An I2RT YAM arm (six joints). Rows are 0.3 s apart.
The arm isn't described. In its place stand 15 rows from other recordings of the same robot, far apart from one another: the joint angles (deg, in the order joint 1, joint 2, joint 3, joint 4, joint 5, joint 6), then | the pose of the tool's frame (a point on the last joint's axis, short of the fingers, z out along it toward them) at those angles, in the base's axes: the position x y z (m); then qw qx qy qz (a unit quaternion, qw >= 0).
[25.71, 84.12, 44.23, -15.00, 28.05, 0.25] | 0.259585 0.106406 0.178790 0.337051 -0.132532 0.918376 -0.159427
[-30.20, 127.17, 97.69, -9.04, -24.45, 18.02] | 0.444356 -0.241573 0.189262 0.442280 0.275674 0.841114 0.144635
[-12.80, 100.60, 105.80, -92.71, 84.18, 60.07] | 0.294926 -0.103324 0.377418 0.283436 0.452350 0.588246 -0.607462
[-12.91, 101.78, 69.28, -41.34, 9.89, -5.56] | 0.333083 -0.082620 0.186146 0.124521 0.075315 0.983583 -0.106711
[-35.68, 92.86, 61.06, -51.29, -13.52, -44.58] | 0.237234 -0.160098 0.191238 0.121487 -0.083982 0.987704 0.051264
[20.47, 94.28, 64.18, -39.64, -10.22, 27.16] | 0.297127 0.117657 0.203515 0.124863 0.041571 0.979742 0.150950
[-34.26, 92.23, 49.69, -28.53, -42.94, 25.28] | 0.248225 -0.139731 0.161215 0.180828 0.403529 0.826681 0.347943
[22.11, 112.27, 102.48, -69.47, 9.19, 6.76] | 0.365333 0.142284 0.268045 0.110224 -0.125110 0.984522 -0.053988
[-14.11, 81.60, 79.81, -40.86, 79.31, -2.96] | 0.270271 -0.104007 0.372377 0.218988 0.323541 0.676875 -0.623864
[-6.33, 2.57, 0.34, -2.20, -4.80, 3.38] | 0.112203 -0.009449 0.167305 0.679220 0.033717 0.733040 0.013254
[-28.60, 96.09, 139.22, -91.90, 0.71, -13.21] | 0.226329 -0.123901 0.504870 0.326834 0.127485 0.927229 -0.131046
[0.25, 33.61, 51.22, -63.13, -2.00, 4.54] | 0.092270 0.001645 0.312761 0.377424 0.028038 0.925064 0.031954
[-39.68, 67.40, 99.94, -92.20, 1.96, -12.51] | 0.113252 -0.095539 0.445021 0.227714 0.231020 0.936963 -0.129912
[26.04, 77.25, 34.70, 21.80, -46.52, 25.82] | 0.235658 0.143893 0.214620 0.327371 -0.225837 0.755574 0.520513
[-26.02, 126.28, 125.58, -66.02, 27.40, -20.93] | 0.409485 -0.218127 0.286315 0.087394 0.089991 0.948508 -0.290853
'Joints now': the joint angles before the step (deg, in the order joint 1, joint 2, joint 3, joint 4, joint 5, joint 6). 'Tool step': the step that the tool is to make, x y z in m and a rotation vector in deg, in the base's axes. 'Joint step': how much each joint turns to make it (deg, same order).
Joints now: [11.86 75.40 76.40 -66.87 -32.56 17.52]
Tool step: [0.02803 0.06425 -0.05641 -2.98 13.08 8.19]
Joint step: [11.43 13.44 0.00 2.22 -0.04 3.99]
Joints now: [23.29 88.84 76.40 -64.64 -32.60 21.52]
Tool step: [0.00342 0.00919 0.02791 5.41 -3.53 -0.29]
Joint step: [1.07 -0.64 4.70 1.64 -3.00 2.77]
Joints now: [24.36 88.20 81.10 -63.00 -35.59 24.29]
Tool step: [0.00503 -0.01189 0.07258 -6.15 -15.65 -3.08]
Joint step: [-1.29 -0.15 15.92 -6.11 11.56 -3.89]
